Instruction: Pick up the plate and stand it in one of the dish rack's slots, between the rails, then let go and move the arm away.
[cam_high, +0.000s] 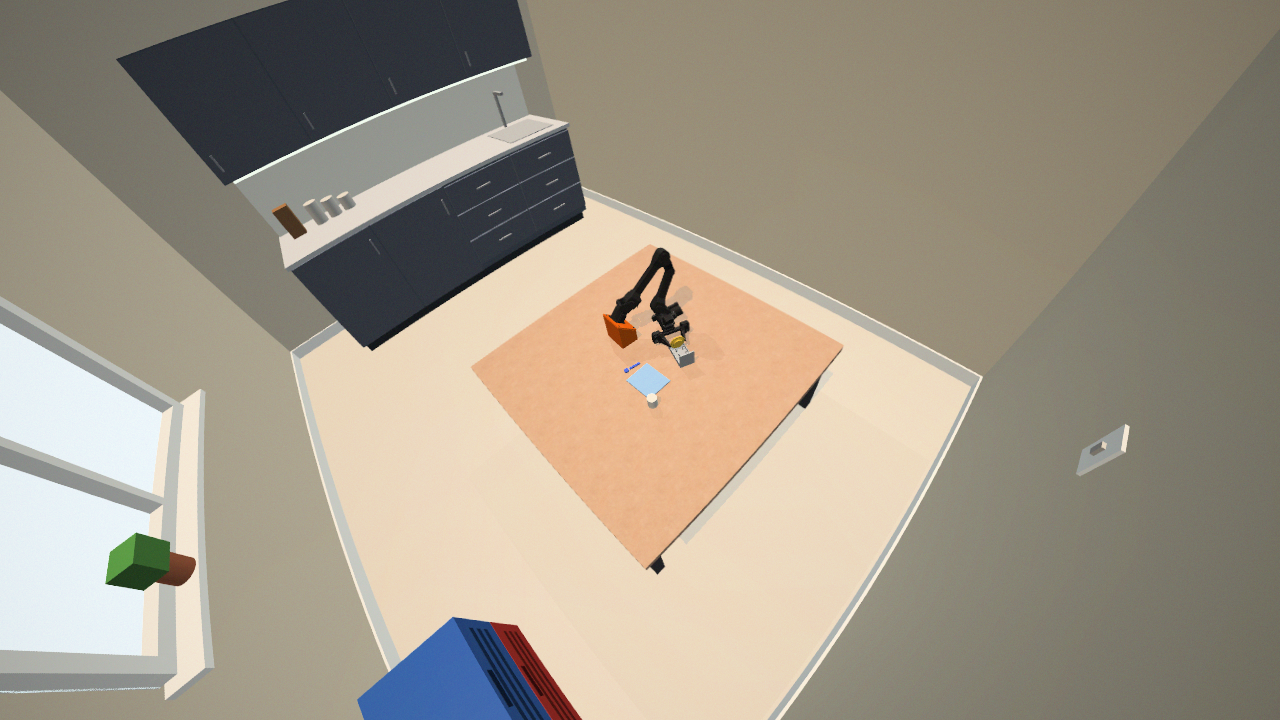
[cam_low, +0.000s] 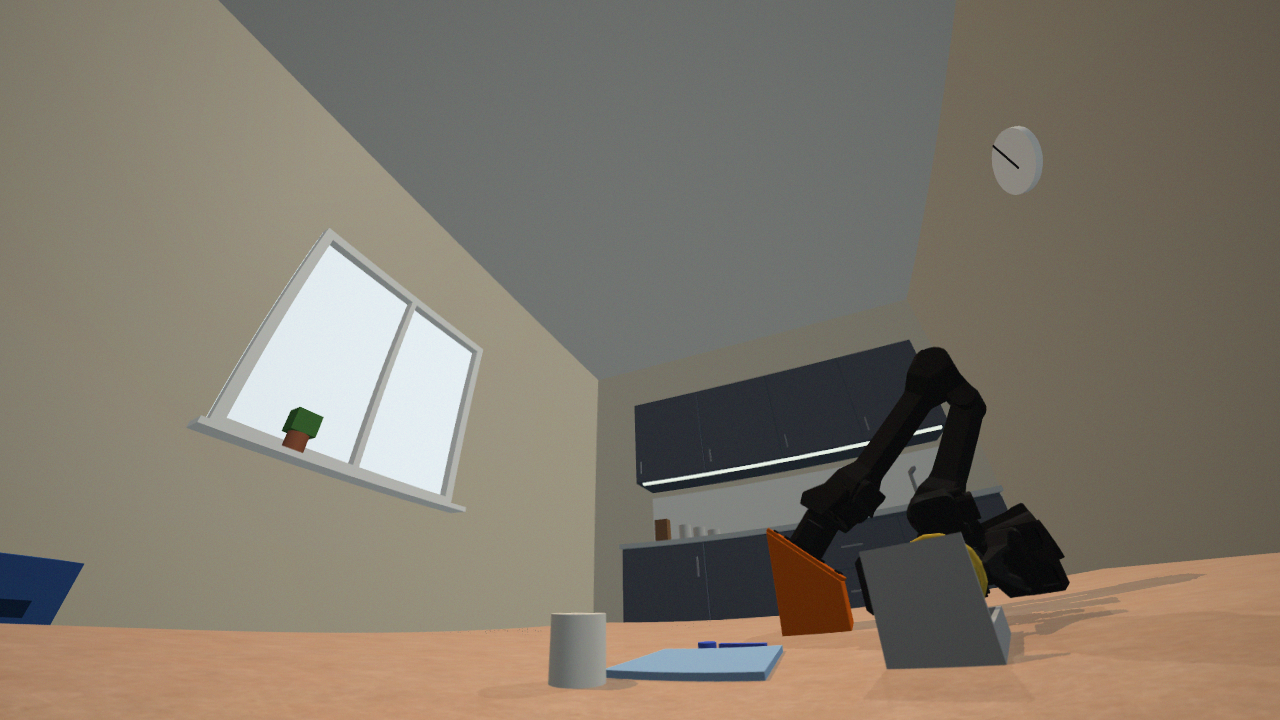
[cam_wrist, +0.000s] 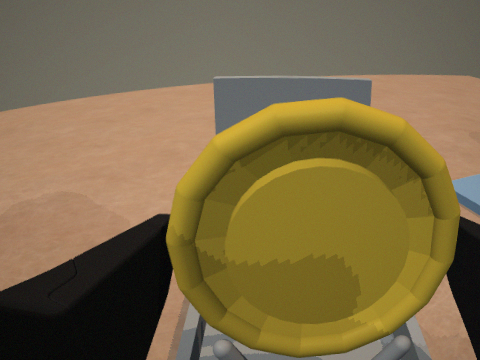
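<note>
My gripper tip is now 1 cm past the yellow plate. Round my gripper tip: grey dish rack: 3 cm below, 3 cm ahead, 1 cm to the right; light blue mat: 21 cm to the right, 5 cm below, 4 cm ahead; blue pen: 23 cm to the right, 7 cm behind, 5 cm below.
</note>
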